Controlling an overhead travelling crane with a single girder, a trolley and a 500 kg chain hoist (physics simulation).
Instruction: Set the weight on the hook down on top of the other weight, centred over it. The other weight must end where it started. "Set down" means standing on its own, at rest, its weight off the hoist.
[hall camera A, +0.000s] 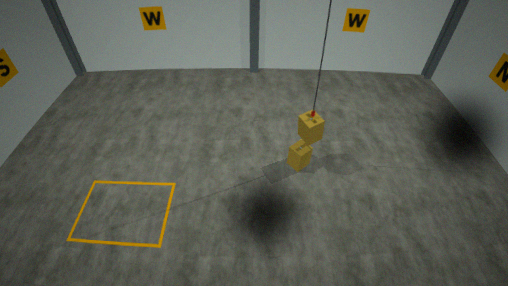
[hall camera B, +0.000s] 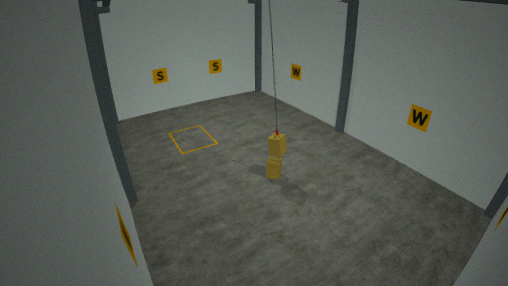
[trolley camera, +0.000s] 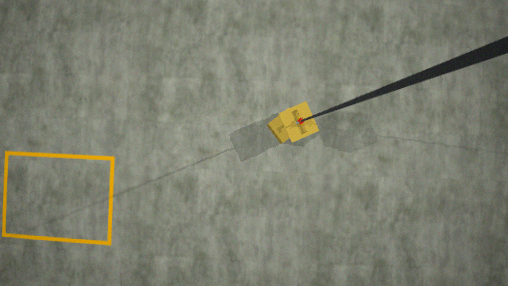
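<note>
The hook (hall camera A: 313, 114) (hall camera B: 276, 133) (trolley camera: 300, 121), red, holds a yellow block weight (hall camera A: 311, 132) (hall camera B: 276, 146) (trolley camera: 308, 130) on the cable. This weight hangs upright. The other yellow weight (hall camera A: 298, 158) (hall camera B: 273, 170) (trolley camera: 278, 132) stands upright on the floor. The hung weight is higher and off centre from it, to the right in the trolley view, where it hides much of the lower one's top. In hall camera A it is up and right of the lower weight. The height gap between them looks small, and I cannot tell it exactly.
An orange rectangle outline (hall camera A: 167, 215) (hall camera B: 175, 143) (trolley camera: 111, 200) is marked on the floor, left of the weights. Shadows of the weights and cable lie on the floor. Two dark blurred spots cover parts of the hall camera A view. Walls with letter signs surround the floor.
</note>
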